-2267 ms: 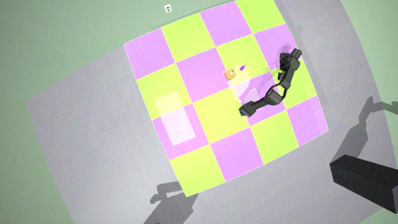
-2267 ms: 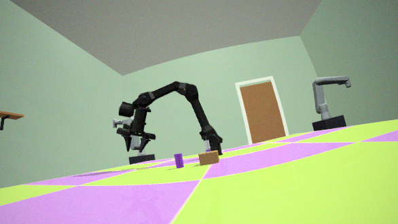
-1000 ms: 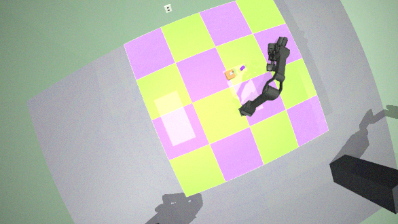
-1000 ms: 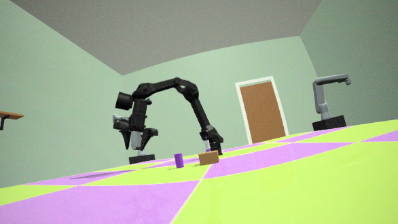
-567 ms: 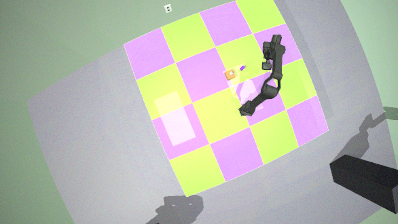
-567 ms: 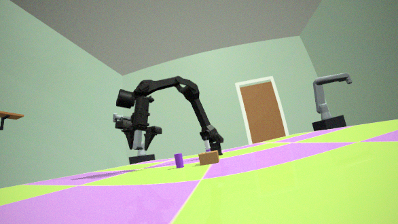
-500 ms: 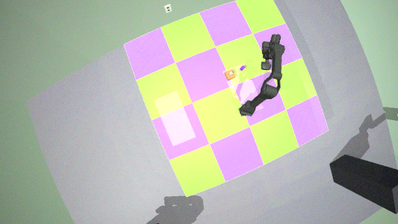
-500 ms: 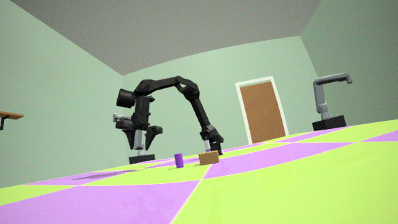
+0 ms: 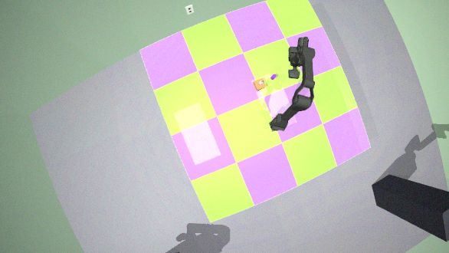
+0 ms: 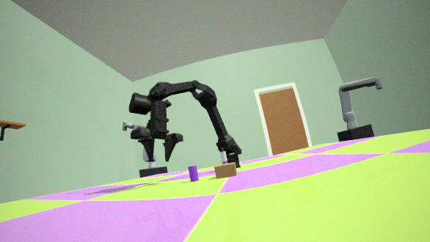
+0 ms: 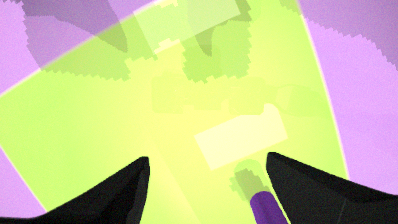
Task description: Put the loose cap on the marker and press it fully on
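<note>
The purple cap is 11 cm to the left of my gripper tip, 5 cm below it and 2 cm behind it.
</note>
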